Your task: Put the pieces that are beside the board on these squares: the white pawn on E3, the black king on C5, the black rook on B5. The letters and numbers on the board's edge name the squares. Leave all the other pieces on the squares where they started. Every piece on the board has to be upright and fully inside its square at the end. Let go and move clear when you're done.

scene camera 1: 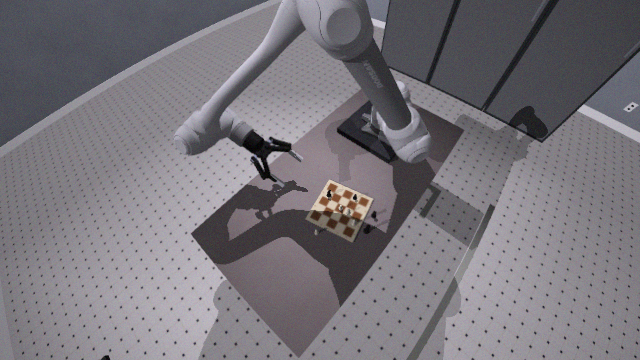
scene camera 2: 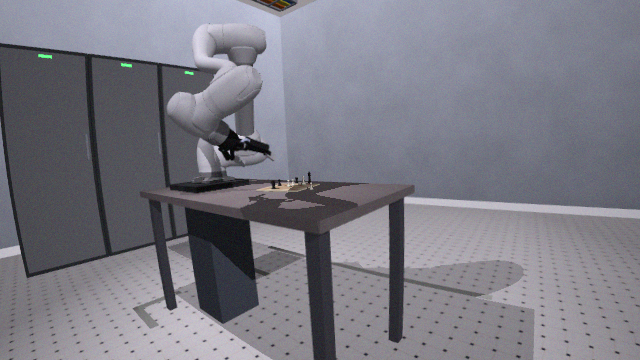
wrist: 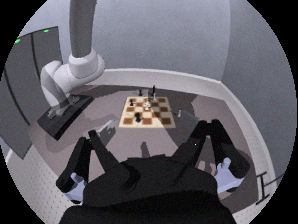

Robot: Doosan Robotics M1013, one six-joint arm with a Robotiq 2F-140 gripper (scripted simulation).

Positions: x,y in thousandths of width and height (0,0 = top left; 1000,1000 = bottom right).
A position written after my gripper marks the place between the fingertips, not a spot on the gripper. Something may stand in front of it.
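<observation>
My gripper: scene camera 1 (459,479), scene camera 2 (404,449), wrist view (495,547).
</observation>
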